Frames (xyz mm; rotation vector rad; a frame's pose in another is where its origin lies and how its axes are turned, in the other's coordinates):
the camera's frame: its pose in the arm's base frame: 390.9 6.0 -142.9 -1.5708 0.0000 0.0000
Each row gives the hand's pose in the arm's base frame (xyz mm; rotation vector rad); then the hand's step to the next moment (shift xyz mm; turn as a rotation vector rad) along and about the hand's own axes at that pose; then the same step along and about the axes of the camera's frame.
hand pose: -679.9 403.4 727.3 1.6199 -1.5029 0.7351
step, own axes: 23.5 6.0 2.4 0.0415 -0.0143 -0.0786
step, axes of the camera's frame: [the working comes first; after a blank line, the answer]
step, axes of the arm's base frame: -3.1 -14.4 19.4 0.0272 0.0446 0.0733

-3.1 -19.4 -14.4 0.0272 -0.0733 0.0446
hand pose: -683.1 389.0 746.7 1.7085 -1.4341 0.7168
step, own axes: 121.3 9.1 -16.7 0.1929 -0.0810 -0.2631
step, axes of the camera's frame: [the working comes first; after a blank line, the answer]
step, axes of the arm's base frame: 17.0 -51.9 110.0 0.1344 0.1222 0.2828

17.0 -110.0 -51.9 0.1344 -0.2828 0.1222
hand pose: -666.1 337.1 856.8 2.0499 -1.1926 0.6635
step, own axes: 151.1 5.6 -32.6 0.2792 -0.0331 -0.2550
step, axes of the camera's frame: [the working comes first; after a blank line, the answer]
step, axes of the arm's base frame: 60.5 -60.2 129.0 0.1319 0.0515 0.3522

60.5 -129.0 -60.2 0.1319 -0.3522 0.0515
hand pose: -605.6 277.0 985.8 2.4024 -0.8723 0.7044
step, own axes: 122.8 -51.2 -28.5 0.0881 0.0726 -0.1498
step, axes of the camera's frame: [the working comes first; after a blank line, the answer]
step, axes of the arm's base frame: 108.1 -2.0 82.6 -0.0360 0.0009 0.1849

108.1 -82.6 -2.0 -0.0360 -0.1849 0.0009
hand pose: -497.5 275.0 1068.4 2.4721 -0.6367 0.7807
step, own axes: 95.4 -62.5 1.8 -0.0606 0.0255 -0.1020
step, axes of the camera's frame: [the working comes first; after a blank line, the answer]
step, axes of the arm's base frame: 104.9 20.8 39.8 -0.0995 0.0537 0.0441

104.9 -39.8 20.8 -0.0995 -0.0441 0.0537
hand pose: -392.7 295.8 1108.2 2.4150 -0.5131 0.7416
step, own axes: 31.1 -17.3 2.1 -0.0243 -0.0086 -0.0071
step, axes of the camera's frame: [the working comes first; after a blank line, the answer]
step, axes of the arm's base frame: 33.5 6.2 10.5 -0.0173 0.0156 -0.0131

33.5 -10.5 6.2 -0.0173 0.0131 0.0156
